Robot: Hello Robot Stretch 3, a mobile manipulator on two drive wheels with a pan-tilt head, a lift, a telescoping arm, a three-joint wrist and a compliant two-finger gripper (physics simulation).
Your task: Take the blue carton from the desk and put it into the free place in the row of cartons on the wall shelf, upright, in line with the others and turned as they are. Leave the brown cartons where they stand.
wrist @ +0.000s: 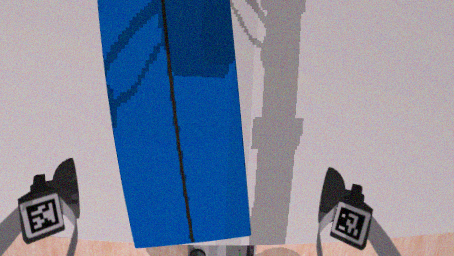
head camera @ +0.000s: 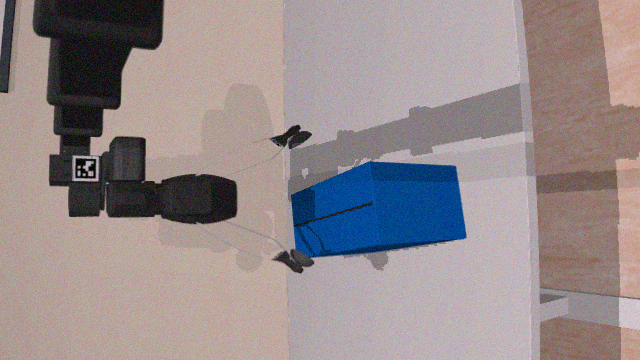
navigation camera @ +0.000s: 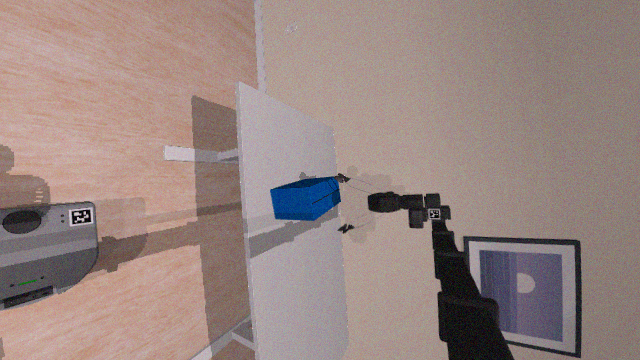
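Where they show: gripper, between the fingertips: (head camera: 311, 198) (navigation camera: 336, 203); robot's base, origin of its link: (navigation camera: 23, 220).
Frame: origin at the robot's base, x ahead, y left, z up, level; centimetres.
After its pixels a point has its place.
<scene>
The blue carton (head camera: 417, 205) @(x -0.7, y -55.7, z 82.0 cm) (navigation camera: 295, 202) @(x -0.6, y -55.7, z 83.4 cm) (wrist: 205, 140) stands on the pale grey desk (head camera: 400, 310) @(x 19.0, y -71.8, z 72.1 cm) (navigation camera: 295, 280) @(x -36.4, y -66.2, z 72.0 cm) (wrist: 380, 100), with a dark line along its top. My gripper (head camera: 299, 198) @(x -2.2, y -64.1, z 95.4 cm) (navigation camera: 344, 203) @(x -2.2, y -64.1, z 95.4 cm) (wrist: 202, 185) @(x -2.2, y -64.1, z 95.4 cm) is open and empty and points down above the carton. In the wrist view its fingers appear on either side of the carton, with its long side running between them and a gap to each finger. The carton's upper end is cut off in that view. The wall shelf, its free place and the brown cartons do not show.
The beige wall (head camera: 200, 310) @(x 25.1, y -123.4, z 95.9 cm) (navigation camera: 450, 100) @(x 45.4, y -123.3, z 141.7 cm) rises behind the desk. A framed picture (navigation camera: 578, 300) @(x -55.9, y -121.5, z 185.6 cm) hangs on it near my arm (navigation camera: 467, 320) @(x -8.4, y -22.6, z 127.5 cm) (head camera: 100, 22) @(x -8.3, y -24.9, z 127.9 cm). My base (navigation camera: 50, 245) @(x -8.6, y -5.3, z 16.0 cm) stands on the wooden floor in front of the desk. Desk supports (head camera: 590, 305) (navigation camera: 180, 153) show below the desk top.
</scene>
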